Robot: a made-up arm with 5 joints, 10 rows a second.
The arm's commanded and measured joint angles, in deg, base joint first. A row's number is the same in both.
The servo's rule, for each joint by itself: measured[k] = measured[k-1] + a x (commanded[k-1-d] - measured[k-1]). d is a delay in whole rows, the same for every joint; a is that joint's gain. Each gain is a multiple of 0.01, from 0.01 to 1. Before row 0 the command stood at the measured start. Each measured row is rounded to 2 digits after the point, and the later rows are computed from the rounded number. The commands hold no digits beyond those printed.
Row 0, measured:
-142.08, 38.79, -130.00, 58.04, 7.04
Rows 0 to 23, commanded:
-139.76, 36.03, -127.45, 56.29, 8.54
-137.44, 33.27, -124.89, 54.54, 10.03
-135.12, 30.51, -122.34, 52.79, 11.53
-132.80, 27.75, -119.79, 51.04, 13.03
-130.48, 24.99, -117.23, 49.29, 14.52
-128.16, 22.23, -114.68, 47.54, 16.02
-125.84, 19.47, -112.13, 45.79, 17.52
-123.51, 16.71, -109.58, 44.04, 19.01
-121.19, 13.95, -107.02, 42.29, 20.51
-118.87, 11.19, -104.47, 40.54, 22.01
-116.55, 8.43, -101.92, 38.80, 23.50
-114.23, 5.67, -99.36, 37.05, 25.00
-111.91, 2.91, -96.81, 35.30, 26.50
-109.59, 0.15, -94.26, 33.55, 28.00
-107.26, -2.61, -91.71, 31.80, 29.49
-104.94, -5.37, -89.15, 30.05, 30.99
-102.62, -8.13, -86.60, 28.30, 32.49
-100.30, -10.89, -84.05, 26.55, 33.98
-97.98, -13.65, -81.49, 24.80, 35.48
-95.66, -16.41, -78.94, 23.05, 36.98
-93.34, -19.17, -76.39, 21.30, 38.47
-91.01, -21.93, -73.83, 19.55, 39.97
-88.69, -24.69, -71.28, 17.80, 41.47
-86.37, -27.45, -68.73, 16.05, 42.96
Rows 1 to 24, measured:
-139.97, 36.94, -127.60, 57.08, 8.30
-137.67, 34.48, -125.05, 55.68, 9.75
-135.35, 31.82, -122.50, 54.09, 11.25
-133.03, 29.09, -119.95, 52.41, 12.75
-130.71, 26.34, -117.39, 50.69, 14.24
-128.39, 23.59, -114.84, 48.96, 15.74
-126.07, 20.83, -112.29, 47.22, 17.24
-123.74, 18.07, -109.74, 45.47, 18.73
-121.42, 15.31, -107.18, 43.72, 20.23
-119.10, 12.55, -104.63, 41.97, 21.73
-116.78, 9.79, -102.08, 40.23, 23.22
-114.46, 7.03, -99.52, 38.48, 24.72
-112.14, 4.27, -96.97, 36.73, 26.22
-109.82, 1.51, -94.42, 34.98, 27.72
-107.49, -1.25, -91.87, 33.23, 29.21
-105.17, -4.01, -89.31, 31.48, 30.71
-102.85, -6.77, -86.76, 29.73, 32.21
-100.53, -9.53, -84.21, 27.98, 33.70
-98.21, -12.29, -81.65, 26.23, 35.20
-95.89, -15.05, -79.10, 24.48, 36.70
-93.57, -17.81, -76.55, 22.73, 38.19
-91.24, -20.57, -73.99, 20.98, 39.69
-88.92, -23.33, -71.44, 19.23, 41.19
-86.60, -26.09, -68.89, 17.48, 42.68
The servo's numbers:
d 0
a 0.91 0.67 0.94 0.55 0.84

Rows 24 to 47, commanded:
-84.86, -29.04, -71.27, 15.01, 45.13
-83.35, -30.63, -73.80, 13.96, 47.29
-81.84, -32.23, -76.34, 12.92, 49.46
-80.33, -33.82, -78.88, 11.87, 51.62
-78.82, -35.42, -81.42, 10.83, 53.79
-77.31, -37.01, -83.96, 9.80, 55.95
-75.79, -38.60, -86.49, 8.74, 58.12
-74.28, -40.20, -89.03, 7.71, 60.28
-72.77, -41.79, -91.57, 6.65, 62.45
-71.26, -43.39, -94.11, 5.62, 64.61
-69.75, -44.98, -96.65, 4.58, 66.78
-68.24, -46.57, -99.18, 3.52, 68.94
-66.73, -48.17, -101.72, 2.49, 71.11
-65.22, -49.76, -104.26, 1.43, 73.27
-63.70, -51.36, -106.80, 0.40, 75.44
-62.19, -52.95, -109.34, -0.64, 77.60
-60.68, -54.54, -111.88, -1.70, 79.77
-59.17, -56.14, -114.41, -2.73, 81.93
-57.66, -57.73, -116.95, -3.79, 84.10
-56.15, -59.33, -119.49, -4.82, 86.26
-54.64, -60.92, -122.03, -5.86, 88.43
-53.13, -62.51, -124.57, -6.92, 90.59
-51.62, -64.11, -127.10, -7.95, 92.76
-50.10, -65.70, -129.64, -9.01, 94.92
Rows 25 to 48, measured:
-85.02, -28.07, -71.13, 16.12, 44.74
-83.50, -29.79, -73.64, 14.93, 46.88
-81.99, -31.42, -76.18, 13.82, 49.05
-80.48, -33.03, -78.72, 12.75, 51.21
-78.97, -34.63, -81.26, 11.69, 53.38
-77.46, -36.22, -83.80, 10.65, 55.54
-75.94, -37.81, -86.33, 9.60, 57.71
-74.43, -39.41, -88.87, 8.56, 59.87
-72.92, -41.00, -91.41, 7.51, 62.04
-71.41, -42.60, -93.95, 6.47, 64.20
-69.90, -44.19, -96.49, 5.43, 66.37
-68.39, -45.78, -99.02, 4.38, 68.53
-66.88, -47.38, -101.56, 3.34, 70.70
-65.37, -48.97, -104.10, 2.29, 72.86
-63.85, -50.57, -106.64, 1.25, 75.03
-62.34, -52.16, -109.18, 0.21, 77.19
-60.83, -53.75, -111.72, -0.84, 79.36
-59.32, -55.35, -114.25, -1.88, 81.52
-57.81, -56.94, -116.79, -2.93, 83.69
-56.30, -58.54, -119.33, -3.97, 85.85
-54.79, -60.13, -121.87, -5.01, 88.02
-53.28, -61.72, -124.41, -6.06, 90.18
-51.77, -63.32, -126.94, -7.10, 92.35
-50.25, -64.91, -129.48, -8.15, 94.51

